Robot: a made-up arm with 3 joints. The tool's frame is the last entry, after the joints. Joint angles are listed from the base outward.
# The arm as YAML. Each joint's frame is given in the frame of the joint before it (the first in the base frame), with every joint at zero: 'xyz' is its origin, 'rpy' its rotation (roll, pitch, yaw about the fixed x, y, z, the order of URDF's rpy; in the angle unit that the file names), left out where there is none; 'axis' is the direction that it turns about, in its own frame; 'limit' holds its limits. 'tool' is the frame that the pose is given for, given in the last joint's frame.
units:
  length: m
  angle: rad
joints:
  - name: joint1
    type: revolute
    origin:
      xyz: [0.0, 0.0, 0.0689]
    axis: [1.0, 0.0, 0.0]
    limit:
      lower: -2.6
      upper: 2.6
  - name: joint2
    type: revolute
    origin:
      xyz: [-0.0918, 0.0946, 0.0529]
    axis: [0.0, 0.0, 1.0]
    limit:
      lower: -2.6
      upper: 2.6
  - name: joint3
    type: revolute
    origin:
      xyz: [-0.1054, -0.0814, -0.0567]
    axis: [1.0, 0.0, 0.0]
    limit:
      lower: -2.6
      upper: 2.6
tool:
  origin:
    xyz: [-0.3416, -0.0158, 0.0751]
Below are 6 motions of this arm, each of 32 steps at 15 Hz.
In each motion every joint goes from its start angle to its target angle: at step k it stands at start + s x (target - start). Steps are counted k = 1, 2, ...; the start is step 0. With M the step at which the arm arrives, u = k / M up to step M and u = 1 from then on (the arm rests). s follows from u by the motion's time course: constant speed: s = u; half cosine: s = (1 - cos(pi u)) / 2; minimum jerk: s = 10 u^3 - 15 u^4 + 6 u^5.
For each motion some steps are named. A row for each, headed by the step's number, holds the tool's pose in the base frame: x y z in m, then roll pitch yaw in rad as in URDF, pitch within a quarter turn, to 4 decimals.
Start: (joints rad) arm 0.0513 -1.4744 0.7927
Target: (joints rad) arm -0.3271 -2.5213 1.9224
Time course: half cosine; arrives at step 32
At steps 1, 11, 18, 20, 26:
1: -0.2792 0.5234 0.1328 0.8001 0.0502 -1.4768
11: -0.1644 0.5624 0.0583 1.1000 -0.0479 -1.7513
18: -0.0023 0.5495 -0.0401 1.5567 -0.1507 -2.1067
20: 0.0439 0.5321 -0.0649 1.6984 -0.1698 -2.2088
26: 0.1500 0.4667 -0.1129 2.0541 -0.1905 -2.4549

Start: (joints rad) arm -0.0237 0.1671 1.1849
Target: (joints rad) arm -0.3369 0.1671 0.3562
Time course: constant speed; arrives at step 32
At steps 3, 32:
3: -0.5067 -0.1322 0.0916 1.0549 0.0088 0.1669
32: -0.5122 -0.0746 0.1597 0.0237 0.0550 0.1579

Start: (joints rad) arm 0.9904 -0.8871 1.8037
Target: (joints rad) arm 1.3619 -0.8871 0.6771
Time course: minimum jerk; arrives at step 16
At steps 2, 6, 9, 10, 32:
2: -0.4915 0.2173 0.3398 2.5588 0.7087 -0.5881
6: -0.4962 0.1694 0.3659 2.3773 0.7591 -0.5141
9: -0.4948 0.1035 0.3960 2.1544 0.8151 -0.3999
10: -0.4926 0.0823 0.4045 2.0870 0.8301 -0.3594
32: -0.4833 0.0292 0.4228 1.9241 0.8608 -0.2492

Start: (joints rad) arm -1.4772 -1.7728 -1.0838
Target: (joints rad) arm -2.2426 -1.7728 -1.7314
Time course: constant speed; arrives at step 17
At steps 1, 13, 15, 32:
1: -0.0223 0.0690 -0.4650 0.2112 -1.3631 -2.9088
13: -0.0082 -0.2420 -0.4070 1.2041 -1.0424 1.9801
15: -0.0072 -0.2885 -0.3800 1.1903 -0.9588 1.9276
32: -0.0068 -0.3322 -0.3485 1.1630 -0.8738 1.8887

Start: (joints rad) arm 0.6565 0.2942 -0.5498
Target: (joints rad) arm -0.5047 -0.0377 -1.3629
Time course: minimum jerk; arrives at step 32
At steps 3, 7, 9, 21, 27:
3: -0.5040 -0.1105 0.0709 0.0720 -0.1746 0.2350
7: -0.5089 -0.0984 0.0851 -0.0547 -0.1447 0.2286
9: -0.5134 -0.0849 0.0971 -0.1810 -0.1168 0.2193
21: -0.5378 0.0677 0.0928 -1.4221 0.0089 0.0361
27: -0.5390 0.0978 0.0515 -1.8087 -0.0126 -0.0248

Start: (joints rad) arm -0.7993 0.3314 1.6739
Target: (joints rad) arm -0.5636 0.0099 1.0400
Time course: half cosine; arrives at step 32
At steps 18, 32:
18: -0.5125 -0.0971 0.1459 0.6414 0.0851 0.1104
32: -0.5373 -0.0431 0.1205 0.4764 0.0053 0.0084

